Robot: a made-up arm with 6 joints.
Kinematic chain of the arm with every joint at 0, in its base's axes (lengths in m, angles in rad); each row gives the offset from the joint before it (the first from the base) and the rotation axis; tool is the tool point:
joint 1: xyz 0 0 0.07 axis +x
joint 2: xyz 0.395 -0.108 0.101 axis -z
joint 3: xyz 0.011 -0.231 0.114 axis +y
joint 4: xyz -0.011 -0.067 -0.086 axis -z
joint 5: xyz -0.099 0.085 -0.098 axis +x
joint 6: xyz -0.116 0 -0.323 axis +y
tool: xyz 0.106 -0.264 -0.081
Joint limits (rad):
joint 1: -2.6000..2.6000
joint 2: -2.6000..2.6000
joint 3: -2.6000..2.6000
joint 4: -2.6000..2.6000
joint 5: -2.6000..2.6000
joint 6: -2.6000..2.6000
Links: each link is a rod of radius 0.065 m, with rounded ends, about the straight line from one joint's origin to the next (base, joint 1, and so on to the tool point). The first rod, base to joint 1, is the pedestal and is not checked.
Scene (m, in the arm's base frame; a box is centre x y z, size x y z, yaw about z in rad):
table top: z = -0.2
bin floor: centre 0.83 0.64 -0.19 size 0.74 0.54 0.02 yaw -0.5
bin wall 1: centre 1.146 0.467 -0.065 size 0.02 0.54 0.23 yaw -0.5
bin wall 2: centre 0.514 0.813 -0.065 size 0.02 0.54 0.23 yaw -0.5
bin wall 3: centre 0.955 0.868 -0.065 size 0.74 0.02 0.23 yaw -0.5
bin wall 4: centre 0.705 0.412 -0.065 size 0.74 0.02 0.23 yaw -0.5
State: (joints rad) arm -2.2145 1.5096 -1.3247 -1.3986 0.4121 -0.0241
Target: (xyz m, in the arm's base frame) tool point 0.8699 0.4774 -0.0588
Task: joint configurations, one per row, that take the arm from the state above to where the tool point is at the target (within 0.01 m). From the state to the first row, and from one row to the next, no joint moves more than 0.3 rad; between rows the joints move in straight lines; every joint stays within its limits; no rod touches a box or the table.
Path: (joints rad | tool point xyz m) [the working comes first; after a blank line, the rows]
Joints at the target: -2.6000 0.1616 -1.2961 -2.3436 -0.3809 -0.2120
Straight joint move there: clear.

1: -2.2916 1.2400 -1.3190 -1.5876 0.2535 -0.0617 | 0.2240 0.6450 0.6276
2: -2.3687 0.9704 -1.3133 -1.7766 0.0949 -0.0993 | 0.4462 0.7408 0.5068
3: -2.4458 0.7008 -1.3075 -1.9656 -0.0637 -0.1368 | 0.6552 0.7419 0.3277
4: -2.5229 0.4312 -1.3018 -2.1546 -0.2223 -0.1744 | 0.8066 0.6457 0.1251
5: -2.6000 0.1616 -1.2961 -2.3436 -0.3809 -0.2120 | 0.8699 0.4774 -0.0588

